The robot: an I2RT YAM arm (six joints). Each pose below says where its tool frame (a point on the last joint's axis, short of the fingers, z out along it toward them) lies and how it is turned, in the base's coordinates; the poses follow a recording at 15 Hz.
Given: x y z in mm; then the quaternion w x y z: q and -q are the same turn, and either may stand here.
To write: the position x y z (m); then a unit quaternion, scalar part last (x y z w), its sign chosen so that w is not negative. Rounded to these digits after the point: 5 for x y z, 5 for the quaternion.
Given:
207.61 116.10 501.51 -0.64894 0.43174 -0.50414 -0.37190
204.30 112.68 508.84 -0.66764 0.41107 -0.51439 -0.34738
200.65 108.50 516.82 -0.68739 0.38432 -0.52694 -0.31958
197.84 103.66 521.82 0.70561 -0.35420 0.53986 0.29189
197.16 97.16 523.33 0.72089 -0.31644 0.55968 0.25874
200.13 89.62 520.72 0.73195 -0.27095 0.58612 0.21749
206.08 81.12 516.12 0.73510 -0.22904 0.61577 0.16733
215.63 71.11 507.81 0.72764 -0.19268 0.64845 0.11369
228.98 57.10 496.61 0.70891 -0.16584 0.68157 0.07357
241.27 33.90 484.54 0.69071 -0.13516 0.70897 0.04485
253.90 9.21 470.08 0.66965 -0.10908 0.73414 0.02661
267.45 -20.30 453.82 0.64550 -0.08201 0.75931 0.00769
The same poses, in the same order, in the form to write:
0.20761 0.11610 0.50151 -0.43174 0.50414 0.37190 0.64894
0.20430 0.11268 0.50884 -0.41107 0.51439 0.34738 0.66764
0.20065 0.10850 0.51682 -0.38432 0.52694 0.31958 0.68739
0.19784 0.10366 0.52182 -0.35420 0.53986 0.29189 0.70561
0.19716 0.09716 0.52333 -0.31644 0.55968 0.25874 0.72089
0.20013 0.08962 0.52072 -0.27095 0.58612 0.21749 0.73195
0.20608 0.08112 0.51612 -0.22904 0.61577 0.16733 0.73510
0.21563 0.07111 0.50781 -0.19268 0.64845 0.11369 0.72764
0.22898 0.05710 0.49661 -0.16584 0.68157 0.07357 0.70891
0.24127 0.03390 0.48454 -0.13516 0.70897 0.04485 0.69071
0.25390 0.00921 0.47008 -0.10908 0.73414 0.02661 0.66965
0.26745 -0.02030 0.45382 -0.08201 0.75931 0.00769 0.64550

